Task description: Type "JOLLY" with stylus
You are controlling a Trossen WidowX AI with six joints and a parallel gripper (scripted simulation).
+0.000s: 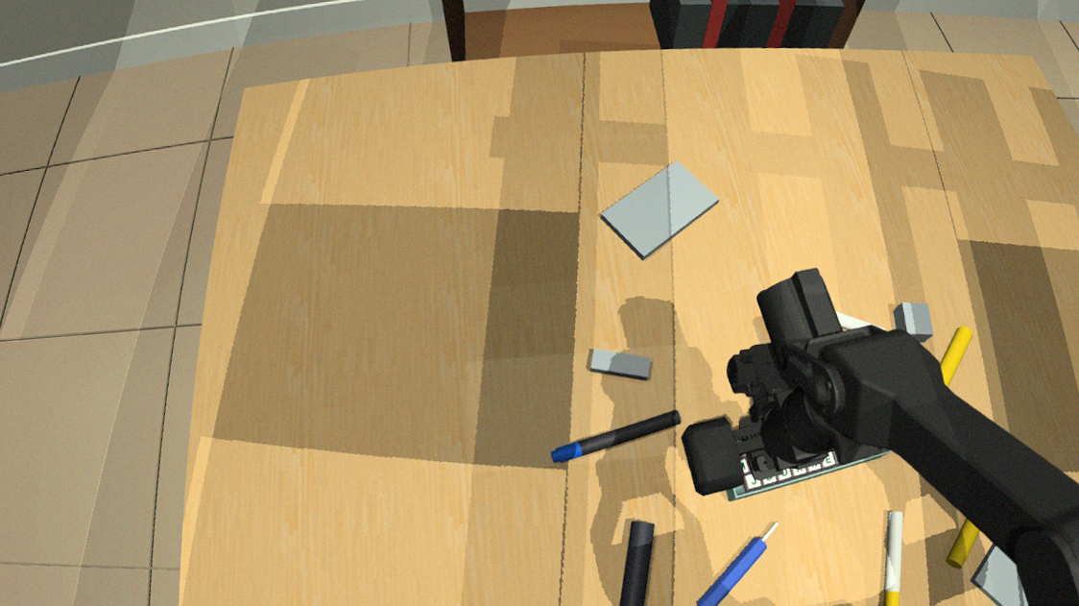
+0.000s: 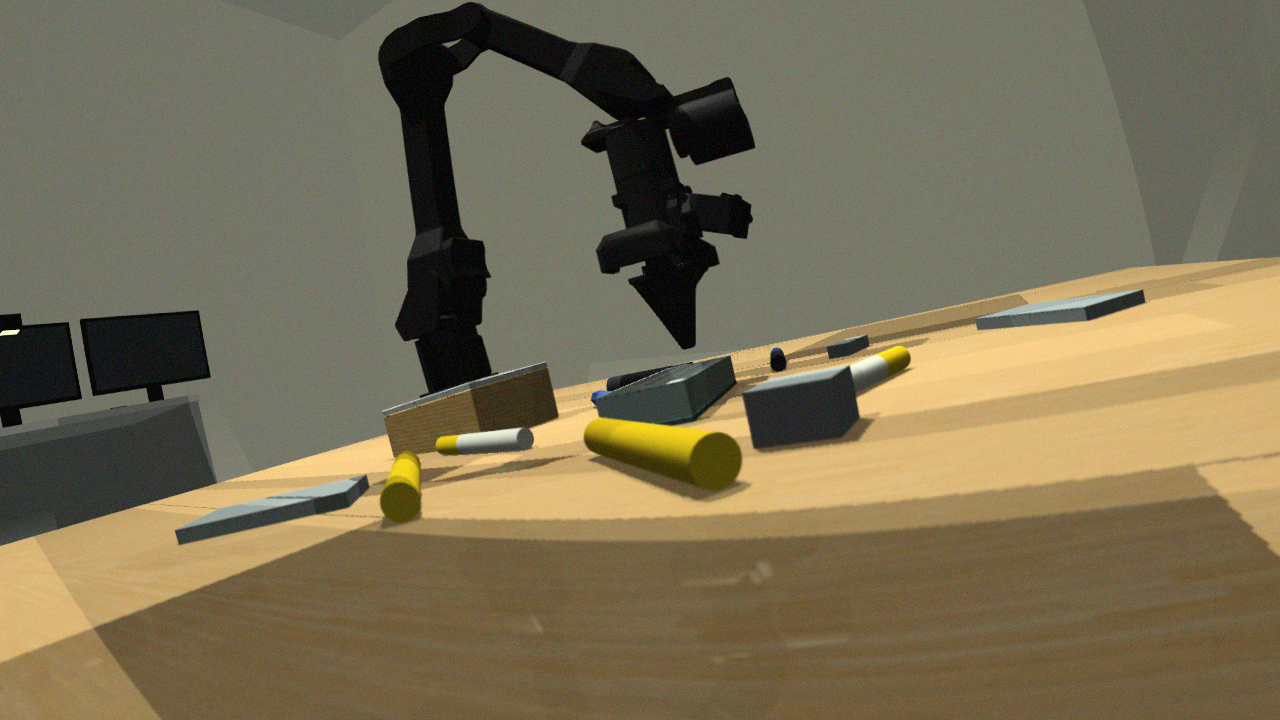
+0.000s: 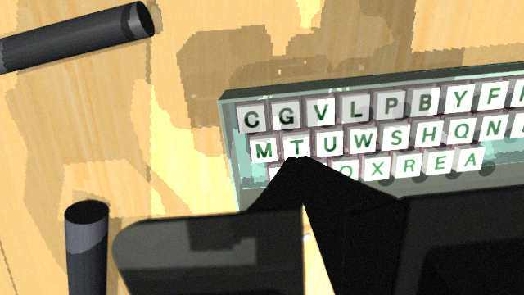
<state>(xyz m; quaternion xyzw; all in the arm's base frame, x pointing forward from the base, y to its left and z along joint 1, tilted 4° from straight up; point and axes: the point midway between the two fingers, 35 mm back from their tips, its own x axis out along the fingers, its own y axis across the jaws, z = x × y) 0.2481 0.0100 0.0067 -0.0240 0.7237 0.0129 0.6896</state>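
My gripper tip is 70 mm past the stylus tip, 10 mm to the left of it and 30 mm above it. Round my gripper tip: stylus (90 mm behind, 20 mm to the left, 30 mm below); blue-capped pen (50 mm ahead, 160 mm to the left, 30 mm below); dark cylinder (100 mm behind, 150 mm to the left, 30 mm below).
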